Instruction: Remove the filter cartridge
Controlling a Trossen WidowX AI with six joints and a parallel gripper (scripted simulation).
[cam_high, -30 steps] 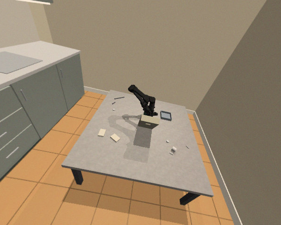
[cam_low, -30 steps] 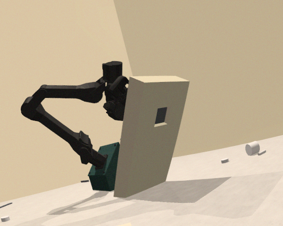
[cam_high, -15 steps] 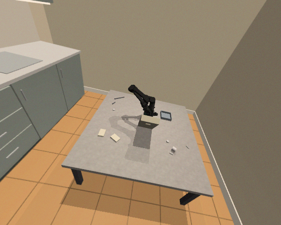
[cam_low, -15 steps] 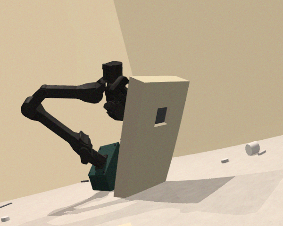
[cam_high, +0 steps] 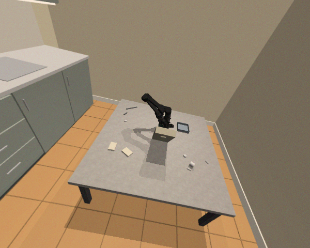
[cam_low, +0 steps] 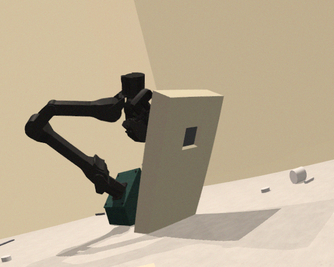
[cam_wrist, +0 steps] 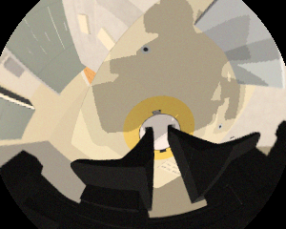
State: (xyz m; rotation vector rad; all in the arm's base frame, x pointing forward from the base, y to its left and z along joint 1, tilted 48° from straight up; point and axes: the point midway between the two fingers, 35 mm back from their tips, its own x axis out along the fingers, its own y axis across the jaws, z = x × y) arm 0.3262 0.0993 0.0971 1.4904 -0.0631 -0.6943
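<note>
The round grey filter cartridge is 10 mm ahead of my gripper tip and 10 mm below it. The rest, counted from my gripper tip: dark tray 410 mm behind, 290 mm to the left, 230 mm below; then service panel 40 mm behind, 80 mm below.
</note>
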